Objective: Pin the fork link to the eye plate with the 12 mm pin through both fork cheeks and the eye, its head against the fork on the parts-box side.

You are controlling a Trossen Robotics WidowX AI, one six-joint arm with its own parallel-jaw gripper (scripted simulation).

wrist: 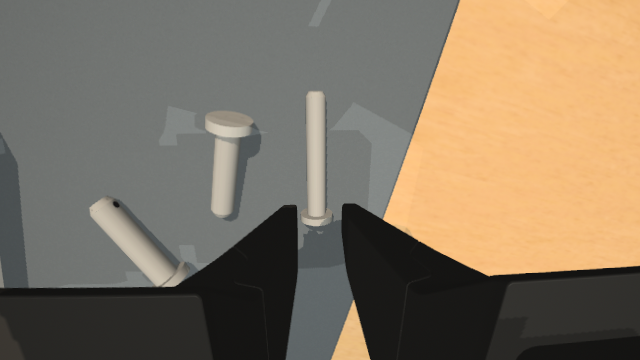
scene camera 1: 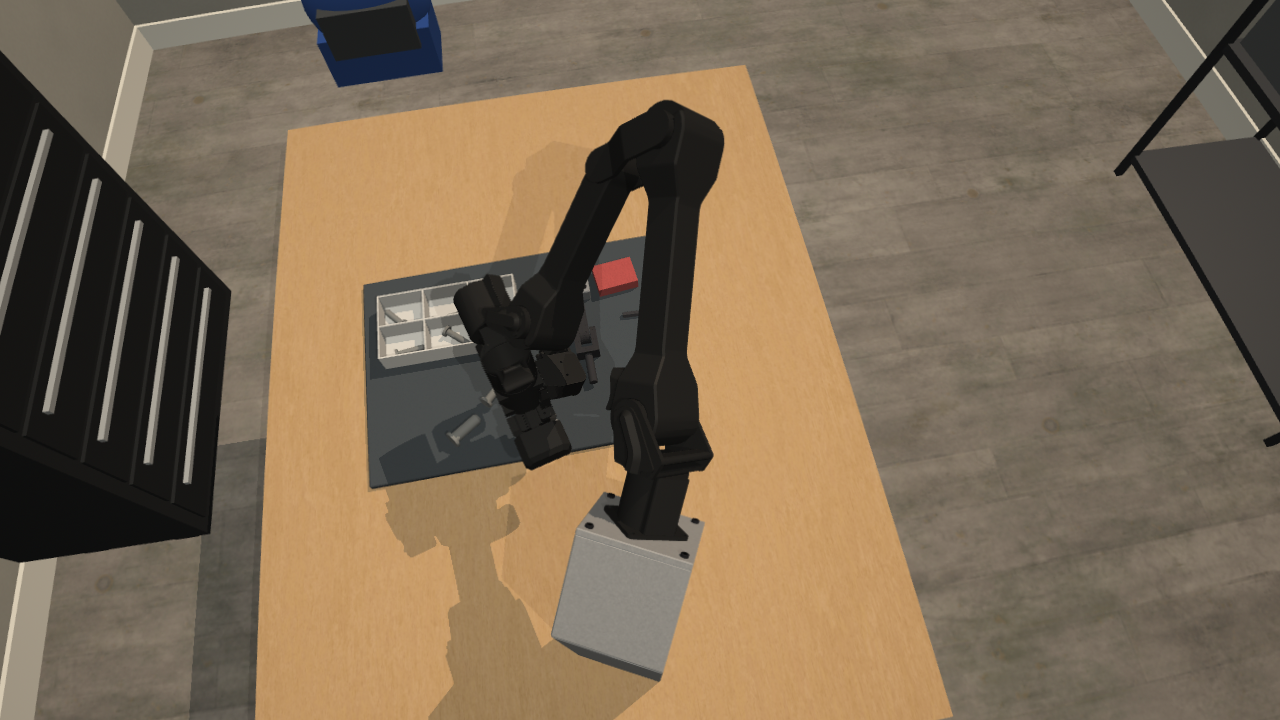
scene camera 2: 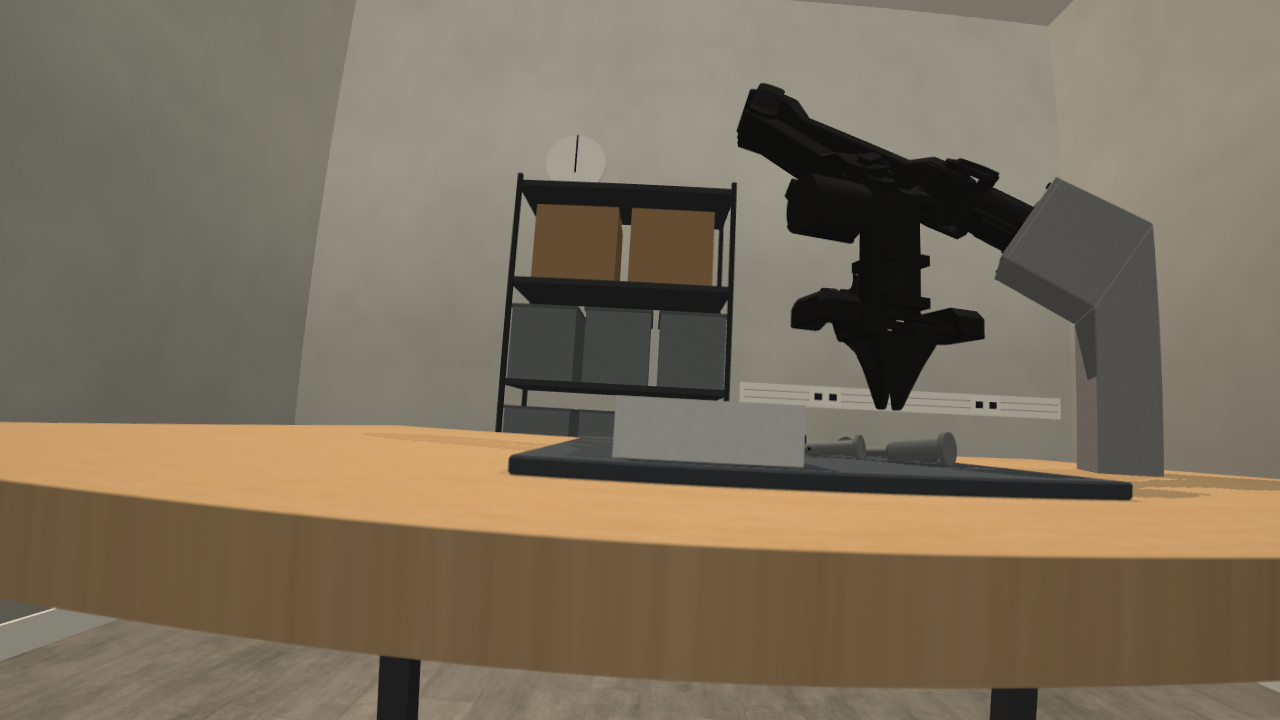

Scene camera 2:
my gripper: 889, 410
white parts box: 655, 428
dark mat: 590, 457
